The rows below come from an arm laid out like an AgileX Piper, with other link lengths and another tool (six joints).
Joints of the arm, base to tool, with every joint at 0 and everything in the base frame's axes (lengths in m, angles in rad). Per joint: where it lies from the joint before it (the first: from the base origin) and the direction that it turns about. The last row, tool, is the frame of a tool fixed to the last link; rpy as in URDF.
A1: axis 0 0 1 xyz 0 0 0.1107
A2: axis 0 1 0 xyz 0 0 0
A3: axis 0 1 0 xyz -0.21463 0 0.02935
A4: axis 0.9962 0 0.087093 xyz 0.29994 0 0.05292
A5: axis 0 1 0 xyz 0 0 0
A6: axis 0.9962 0 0.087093 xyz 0.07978 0 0.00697
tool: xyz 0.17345 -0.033 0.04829 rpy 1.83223 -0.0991 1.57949
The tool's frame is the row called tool.
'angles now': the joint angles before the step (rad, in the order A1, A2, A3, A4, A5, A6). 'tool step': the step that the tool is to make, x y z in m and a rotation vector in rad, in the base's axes. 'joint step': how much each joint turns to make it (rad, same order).
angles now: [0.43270, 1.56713, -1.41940, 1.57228, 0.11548, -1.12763]
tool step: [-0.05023, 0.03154, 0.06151, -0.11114, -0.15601, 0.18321]
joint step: [-0.00001, -0.12084, -0.00001, -0.20023, 0.18454, 0.03407]
